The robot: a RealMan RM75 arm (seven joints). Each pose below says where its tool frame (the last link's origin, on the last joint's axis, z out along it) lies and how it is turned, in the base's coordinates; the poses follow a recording.
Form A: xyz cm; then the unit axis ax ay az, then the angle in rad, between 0 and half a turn.
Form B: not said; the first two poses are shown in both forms.
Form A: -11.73 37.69 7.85 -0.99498 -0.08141 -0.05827 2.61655
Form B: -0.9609 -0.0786 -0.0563 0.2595 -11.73 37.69 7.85
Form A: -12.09 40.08 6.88 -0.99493 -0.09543 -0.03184 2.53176
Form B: -0.9490 -0.0910 -0.0304 0.3002 -12.09 40.08 6.88
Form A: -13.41 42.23 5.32 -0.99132 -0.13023 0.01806 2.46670
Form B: -0.9354 -0.1229 0.0170 0.3311 -13.41 42.23 5.32
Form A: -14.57 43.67 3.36 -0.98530 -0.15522 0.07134 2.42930
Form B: -0.9235 -0.1455 0.0669 0.3487 -14.57 43.67 3.36
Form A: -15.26 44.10 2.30 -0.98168 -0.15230 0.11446 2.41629
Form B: -0.9178 -0.1424 0.1070 0.3548 -15.26 44.10 2.30
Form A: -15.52 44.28 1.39 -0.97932 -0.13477 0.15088 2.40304
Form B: -0.9133 -0.1257 0.1407 0.3609 -15.52 44.28 1.39
